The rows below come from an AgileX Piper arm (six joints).
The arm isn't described. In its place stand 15 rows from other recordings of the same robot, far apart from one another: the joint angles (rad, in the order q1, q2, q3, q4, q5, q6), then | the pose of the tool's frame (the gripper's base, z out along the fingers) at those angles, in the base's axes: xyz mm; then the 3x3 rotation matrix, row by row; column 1 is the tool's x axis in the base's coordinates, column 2 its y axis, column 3 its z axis.
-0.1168 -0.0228 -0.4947 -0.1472 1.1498 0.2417 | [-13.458, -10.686, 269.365], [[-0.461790, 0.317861, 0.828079], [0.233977, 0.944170, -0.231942], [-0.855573, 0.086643, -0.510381]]
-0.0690 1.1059 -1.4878 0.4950 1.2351 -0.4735 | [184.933, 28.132, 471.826], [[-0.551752, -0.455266, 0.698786], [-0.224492, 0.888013, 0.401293], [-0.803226, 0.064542, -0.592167]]
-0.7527 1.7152 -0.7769 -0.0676 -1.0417 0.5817 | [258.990, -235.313, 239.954], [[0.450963, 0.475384, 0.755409], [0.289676, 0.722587, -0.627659], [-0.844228, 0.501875, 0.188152]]
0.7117 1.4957 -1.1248 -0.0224 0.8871 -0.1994 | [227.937, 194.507, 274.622], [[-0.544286, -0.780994, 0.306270], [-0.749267, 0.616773, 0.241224], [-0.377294, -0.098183, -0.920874]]
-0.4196 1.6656 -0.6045 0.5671 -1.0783 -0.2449 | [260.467, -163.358, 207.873], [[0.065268, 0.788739, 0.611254], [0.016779, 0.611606, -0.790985], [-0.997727, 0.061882, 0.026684]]
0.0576 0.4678 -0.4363 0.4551 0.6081 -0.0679 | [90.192, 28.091, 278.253], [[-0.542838, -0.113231, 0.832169], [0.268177, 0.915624, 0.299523], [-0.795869, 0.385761, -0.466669]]
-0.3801 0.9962 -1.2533 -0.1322 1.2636 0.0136 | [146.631, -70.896, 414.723], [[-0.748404, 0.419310, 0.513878], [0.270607, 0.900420, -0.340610], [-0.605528, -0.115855, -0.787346]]
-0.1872 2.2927 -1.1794 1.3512 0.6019 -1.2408 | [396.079, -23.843, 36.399], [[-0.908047, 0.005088, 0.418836], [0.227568, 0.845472, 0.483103], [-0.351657, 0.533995, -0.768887]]
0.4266 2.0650 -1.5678 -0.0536 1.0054 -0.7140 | [384.797, 170.373, 183.704], [[-0.387230, -0.907983, 0.160062], [-0.918125, 0.395620, 0.023060], [-0.084262, -0.138027, -0.986838]]
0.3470 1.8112 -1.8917 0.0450 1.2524 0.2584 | [366.191, 136.561, 371.244], [[-0.897155, -0.121578, 0.424656], [-0.038508, 0.979242, 0.199001], [-0.440035, 0.162182, -0.883214]]
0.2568 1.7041 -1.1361 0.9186 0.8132 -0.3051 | [320.519, 138.491, 236.791], [[-0.964969, -0.092796, 0.245407], [0.096679, 0.743778, 0.661399], [-0.243903, 0.661955, -0.708751]]
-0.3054 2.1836 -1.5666 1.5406 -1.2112 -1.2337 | [403.991, -216.635, 210.093], [[-0.175132, 0.984301, 0.021910], [0.147318, 0.048202, -0.987914], [-0.973461, -0.169788, -0.153447]]
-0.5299 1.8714 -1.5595 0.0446 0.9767 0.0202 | [349.190, -200.653, 262.078], [[-0.781397, 0.529407, 0.330372], [0.510033, 0.846849, -0.150709], [-0.359562, 0.050737, -0.931741]]
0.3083 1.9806 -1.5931 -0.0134 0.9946 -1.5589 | [399.325, 126.094, 225.909], [[0.296287, -0.918175, 0.263000], [-0.955051, -0.287574, 0.071961], [0.009559, -0.272499, -0.962109]]
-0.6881 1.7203 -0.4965 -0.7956 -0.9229 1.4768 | [245.225, -134.516, 149.806], [[-0.085003, 0.304007, 0.948870], [0.919524, 0.390697, -0.042801], [-0.383733, 0.868870, -0.312752]]
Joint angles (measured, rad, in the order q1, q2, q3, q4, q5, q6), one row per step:
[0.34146 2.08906 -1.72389 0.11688 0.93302 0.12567]
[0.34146 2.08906 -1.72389 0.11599 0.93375 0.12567]
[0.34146 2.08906 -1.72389 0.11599 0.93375 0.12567]
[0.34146 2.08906 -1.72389 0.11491 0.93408 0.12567]
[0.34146 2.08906 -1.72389 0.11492 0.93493 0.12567]
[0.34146 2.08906 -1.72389 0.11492 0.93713 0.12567]
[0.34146 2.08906 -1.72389 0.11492 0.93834 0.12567]
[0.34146 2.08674 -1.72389 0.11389 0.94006 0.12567]
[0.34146 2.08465 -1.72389 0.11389 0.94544 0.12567]
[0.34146 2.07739 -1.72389 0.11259 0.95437 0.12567]
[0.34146 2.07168 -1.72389 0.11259 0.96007 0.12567]
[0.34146 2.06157 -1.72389 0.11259 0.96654 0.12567]
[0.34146 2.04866 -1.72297 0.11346 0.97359 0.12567]
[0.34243 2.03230 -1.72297 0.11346 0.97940 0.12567]
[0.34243 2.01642 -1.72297 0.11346 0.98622 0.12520]
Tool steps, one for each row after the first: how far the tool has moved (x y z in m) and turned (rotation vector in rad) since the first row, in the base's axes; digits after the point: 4 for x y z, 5 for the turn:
[0.0000 -0.0001 0.0000 -0.00103 0.00040 0.00033]
[0.0000 -0.0001 0.0000 -0.00103 0.00040 0.00033]
[0.0000 -0.0002 0.0000 -0.00211 0.00037 0.00066]
[-0.0001 -0.0002 -0.0001 -0.00235 0.00118 0.00075]
[-0.0003 -0.0002 -0.0001 -0.00302 0.00326 0.00099]
[-0.0004 -0.0003 -0.0002 -0.00339 0.00440 0.00113]
[-0.0007 -0.0004 0.0008 -0.00407 0.00351 0.00160]
[-0.0013 -0.0006 0.0016 -0.00500 0.00664 0.00219]
[-0.0027 -0.0012 0.0046 -0.00647 0.00783 0.00351]
[-0.0037 -0.0015 0.0070 -0.00630 0.00784 0.00413]
[-0.0052 -0.0020 0.0113 -0.00490 0.00442 0.00482]
[-0.0073 -0.0026 0.0166 -0.00227 0.00007 0.00538]
[-0.0096 -0.0029 0.0236 0.00140 -0.00987 0.00698]
[-0.0120 -0.0037 0.0304 0.00444 -0.01850 0.00816]

